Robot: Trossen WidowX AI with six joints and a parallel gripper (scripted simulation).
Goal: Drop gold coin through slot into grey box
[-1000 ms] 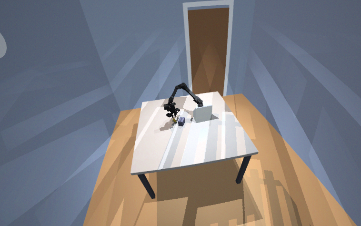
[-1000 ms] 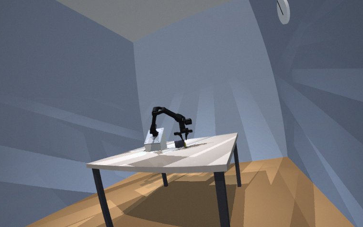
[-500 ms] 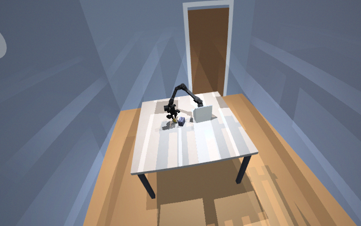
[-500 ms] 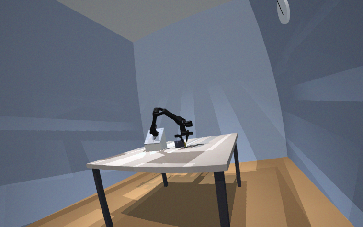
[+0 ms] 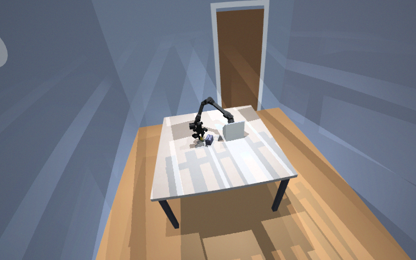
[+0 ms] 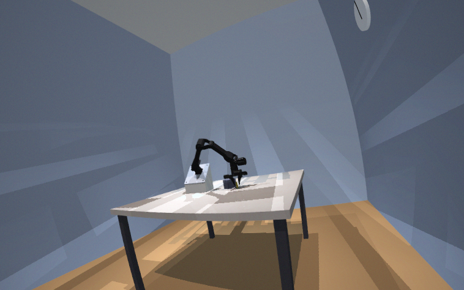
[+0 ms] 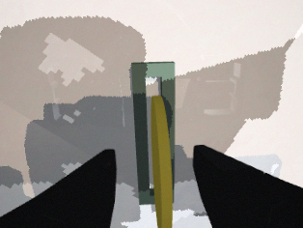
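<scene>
My gripper tip is right at the gold coin.
</scene>
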